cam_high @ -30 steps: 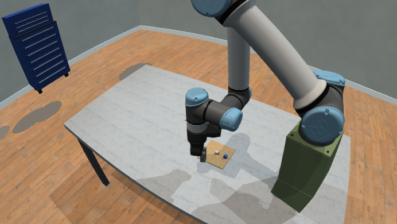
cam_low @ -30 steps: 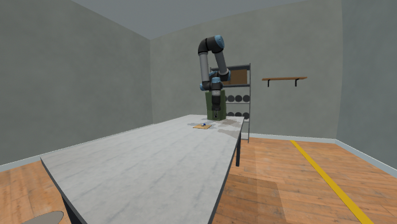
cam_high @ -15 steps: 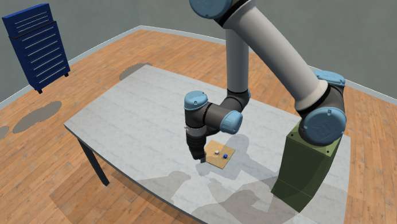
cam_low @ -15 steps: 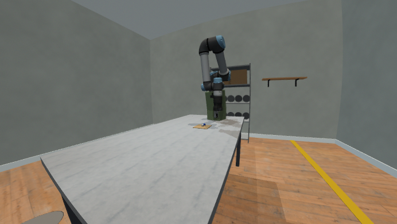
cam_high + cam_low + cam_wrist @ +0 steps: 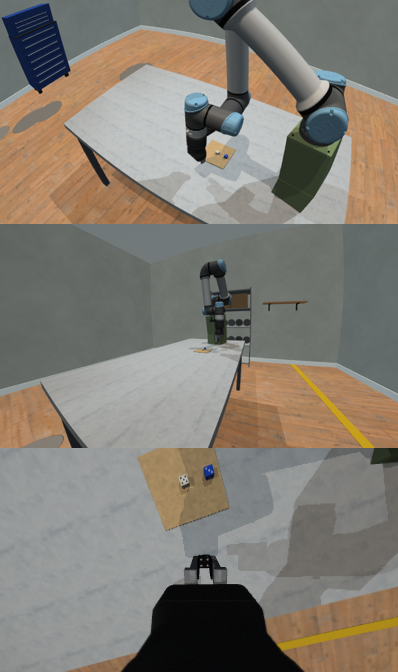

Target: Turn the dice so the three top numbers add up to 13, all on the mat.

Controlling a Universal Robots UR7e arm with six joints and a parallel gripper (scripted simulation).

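Right now my hand is 10 mm above the black die. The rest, counted from my hand: blue die (50 mm behind, 140 mm to the right, 100 mm below); then tan mat (140 mm to the right, 110 mm below); then white die (140 mm to the right, 100 mm below).
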